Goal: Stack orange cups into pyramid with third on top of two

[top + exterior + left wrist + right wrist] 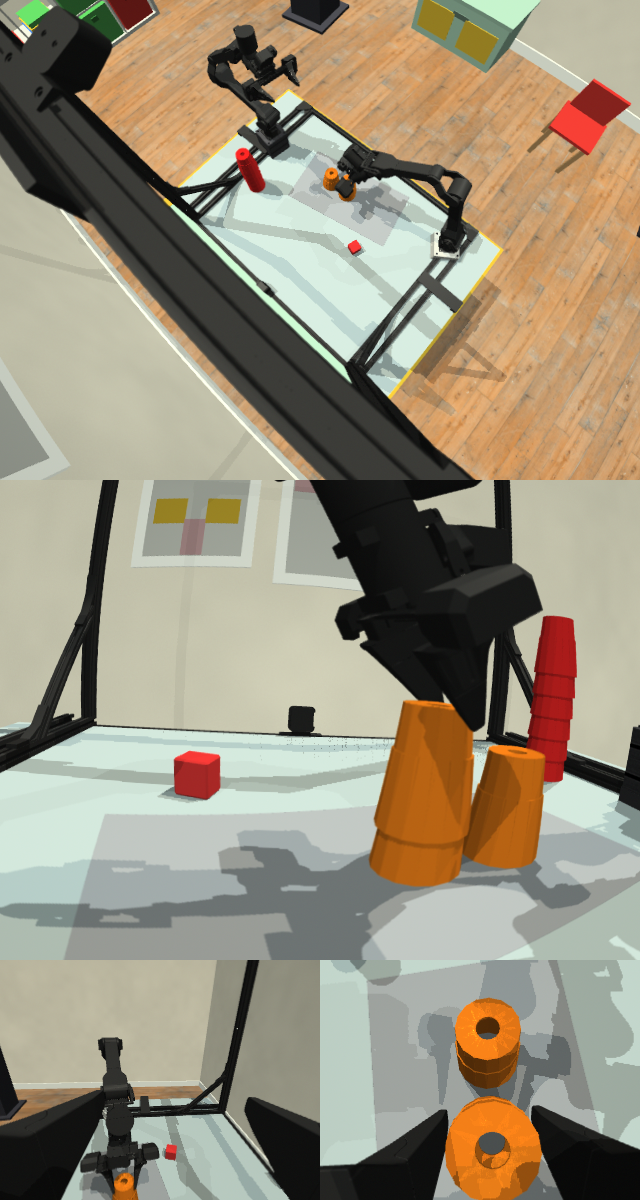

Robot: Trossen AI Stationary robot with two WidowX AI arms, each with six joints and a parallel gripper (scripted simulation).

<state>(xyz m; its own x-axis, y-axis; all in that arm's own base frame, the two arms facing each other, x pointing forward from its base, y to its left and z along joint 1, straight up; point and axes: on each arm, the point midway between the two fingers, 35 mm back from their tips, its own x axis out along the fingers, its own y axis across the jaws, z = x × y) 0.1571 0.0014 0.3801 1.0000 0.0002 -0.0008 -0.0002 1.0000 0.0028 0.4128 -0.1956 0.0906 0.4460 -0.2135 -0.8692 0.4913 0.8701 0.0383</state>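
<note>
My right hand is 1 cm past the grey mat, 1 cm to the left of it and 14 cm above it. Round my right hand: small red cube: 19 cm behind, 16 cm to the right, 12 cm below.
</note>
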